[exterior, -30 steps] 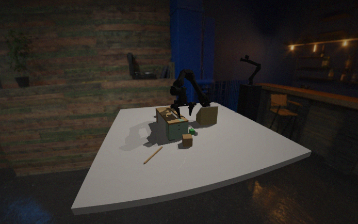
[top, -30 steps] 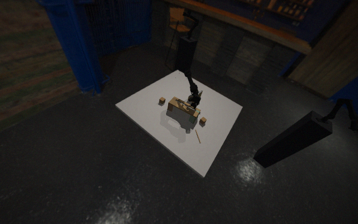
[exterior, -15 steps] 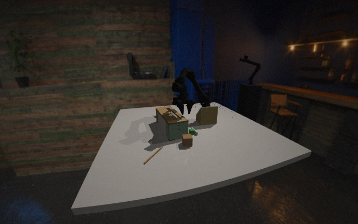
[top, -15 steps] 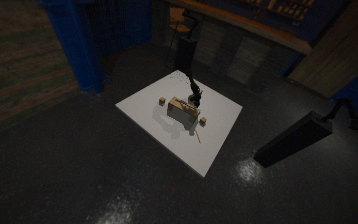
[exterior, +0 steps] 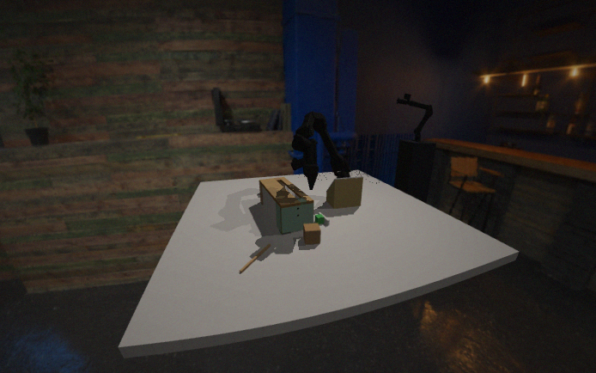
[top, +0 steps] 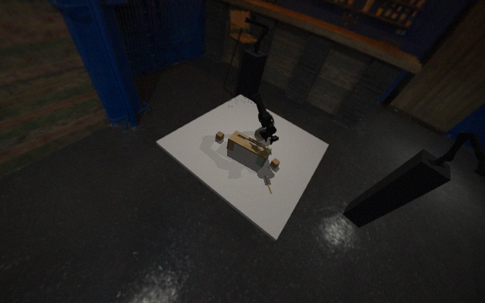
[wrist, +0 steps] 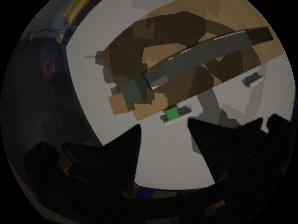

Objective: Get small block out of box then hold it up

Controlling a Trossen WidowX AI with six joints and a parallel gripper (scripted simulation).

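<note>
My gripper tip is now 4 cm past the small green block and 14 cm above it. Also, from my gripper tip: thin wooden stick 23 cm ahead, 24 cm to the left, 15 cm below; then box 8 cm ahead, 12 cm to the right, 9 cm below.
</note>
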